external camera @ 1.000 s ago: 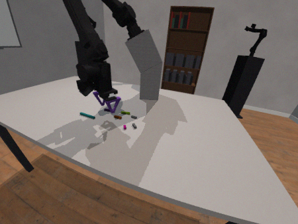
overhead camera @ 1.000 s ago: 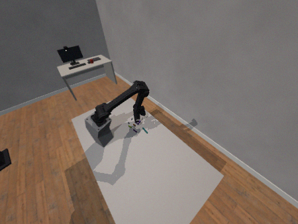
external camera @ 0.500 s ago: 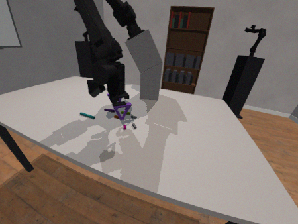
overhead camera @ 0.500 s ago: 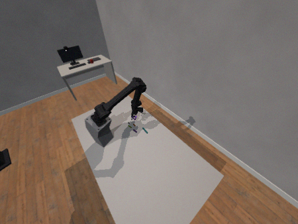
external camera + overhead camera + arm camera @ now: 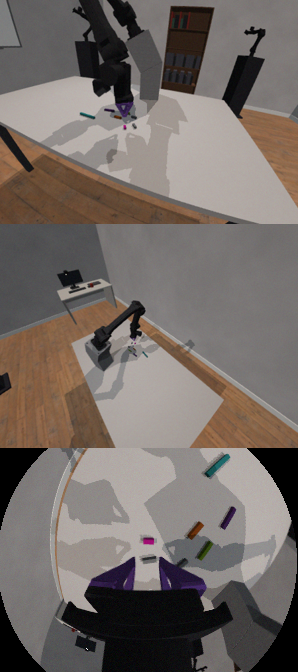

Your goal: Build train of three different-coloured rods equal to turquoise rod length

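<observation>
The magenta rod lies 80 mm below my hand. Also, from my hand: purple rod: 140 mm behind, 130 mm to the right, 80 mm below; lime rod: 130 mm behind, 30 mm to the right, 80 mm below; orange rod: 80 mm behind, 60 mm to the right, 80 mm below.
</observation>
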